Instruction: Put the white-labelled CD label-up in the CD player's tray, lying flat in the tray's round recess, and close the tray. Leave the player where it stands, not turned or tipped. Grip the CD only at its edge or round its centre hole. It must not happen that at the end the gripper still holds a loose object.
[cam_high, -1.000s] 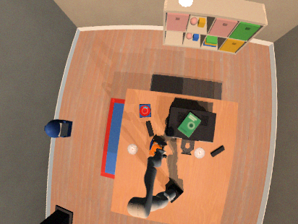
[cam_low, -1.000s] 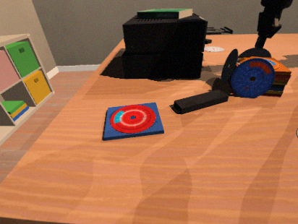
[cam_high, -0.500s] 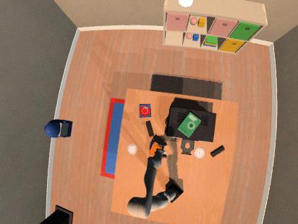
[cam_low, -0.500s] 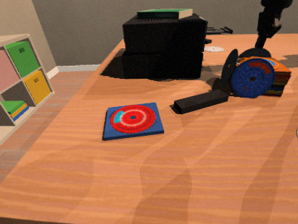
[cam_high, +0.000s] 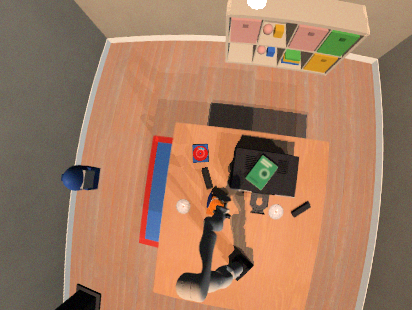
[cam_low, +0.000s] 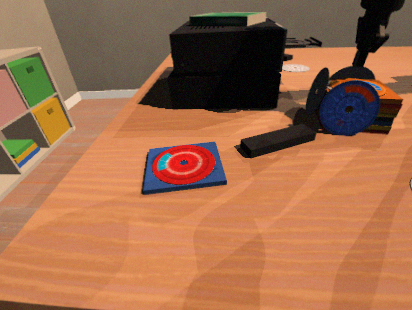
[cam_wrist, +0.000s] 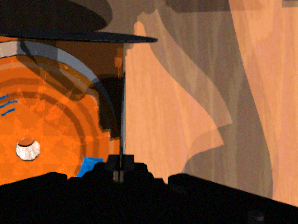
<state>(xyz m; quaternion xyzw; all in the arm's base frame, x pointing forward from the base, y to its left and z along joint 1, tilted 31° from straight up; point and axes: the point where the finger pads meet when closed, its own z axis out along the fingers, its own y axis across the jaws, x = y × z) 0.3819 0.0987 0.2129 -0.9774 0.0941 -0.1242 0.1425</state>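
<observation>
My gripper is now 1 cm to the left of the cd and 7 cm above it. Also, from my hand: green book: 32 cm ahead, 20 cm to the right, 8 cm above.
</observation>
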